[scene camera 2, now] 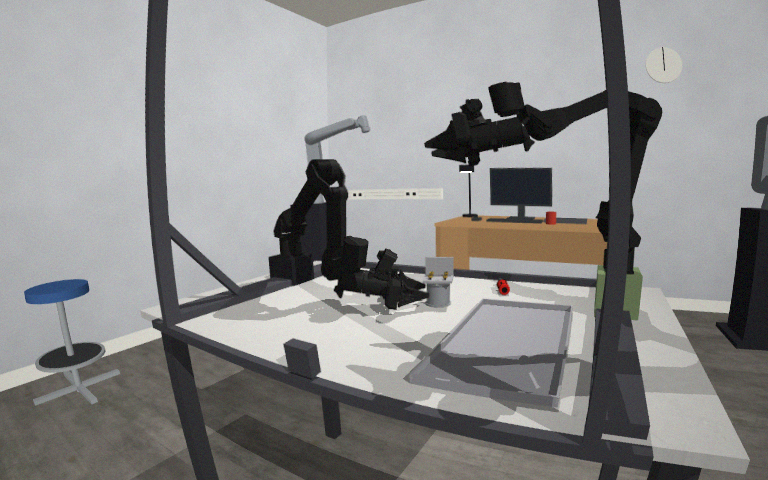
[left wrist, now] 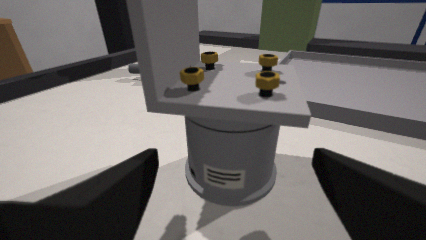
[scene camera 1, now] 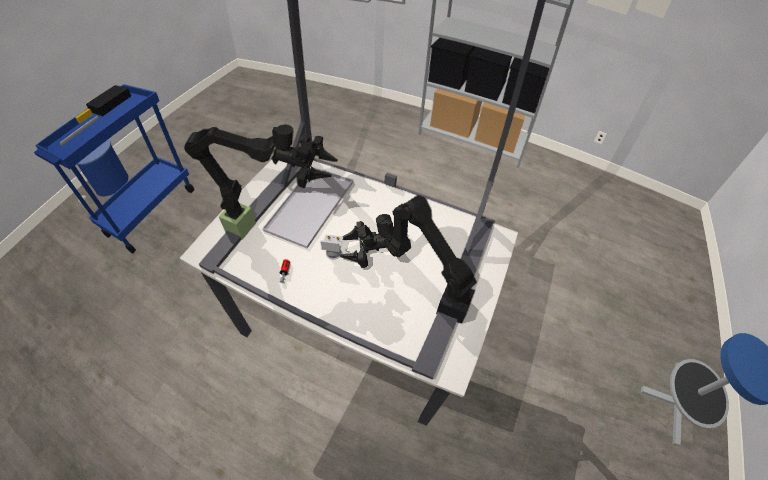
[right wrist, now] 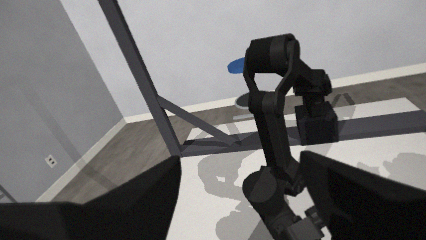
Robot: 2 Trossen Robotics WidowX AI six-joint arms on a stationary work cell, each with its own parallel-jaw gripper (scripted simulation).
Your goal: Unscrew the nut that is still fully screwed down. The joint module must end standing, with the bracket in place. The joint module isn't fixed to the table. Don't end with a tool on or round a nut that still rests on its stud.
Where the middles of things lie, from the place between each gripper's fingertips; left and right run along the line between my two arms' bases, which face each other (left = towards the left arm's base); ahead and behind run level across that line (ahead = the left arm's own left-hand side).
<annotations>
My left hand [scene camera 2: 427,290] is 20 mm short of the grey joint module [left wrist: 230,163], 60 mm to the left of it and 10 mm above it. From my left hand the other things lie so: l-shaped bracket [scene camera 2: 438,265]: 30 mm ahead, 50 mm to the right, 30 mm above; shallow grey tray [scene camera 2: 506,346]: 160 mm behind, 270 mm to the right, 30 mm below.
My right gripper is now 300 mm above the l-shaped bracket, 80 mm short of it and 50 mm to the right of it. Round my right hand: grey joint module (340 mm below, 70 mm ahead, 50 mm to the left); shallow grey tray (360 mm below, 170 mm to the right, 110 mm behind).
</annotations>
